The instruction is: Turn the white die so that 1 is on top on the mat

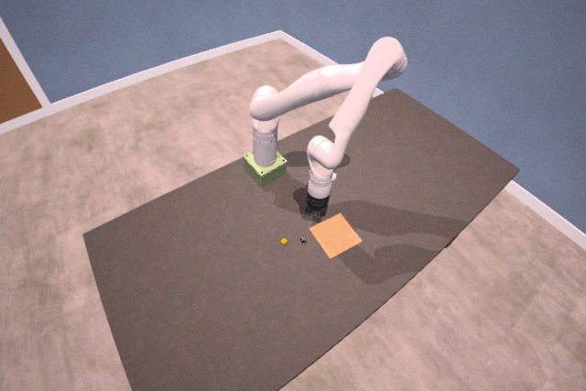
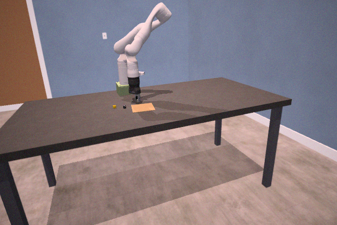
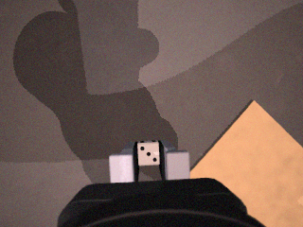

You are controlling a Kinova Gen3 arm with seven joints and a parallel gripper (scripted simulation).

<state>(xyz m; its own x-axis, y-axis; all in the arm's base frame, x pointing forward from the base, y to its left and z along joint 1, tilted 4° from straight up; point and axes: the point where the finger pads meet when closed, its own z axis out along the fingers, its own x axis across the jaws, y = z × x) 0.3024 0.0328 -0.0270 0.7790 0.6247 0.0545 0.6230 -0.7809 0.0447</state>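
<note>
Now: hand 11 cm short of the orange mat, 1 cm to the right of it and 3 cm above it. Round my hand: white die: 1 cm below; then black die: 6 cm ahead, 10 cm to the right, 2 cm below; then yellow die: 2 cm ahead, 16 cm to the right, 2 cm below.
</note>
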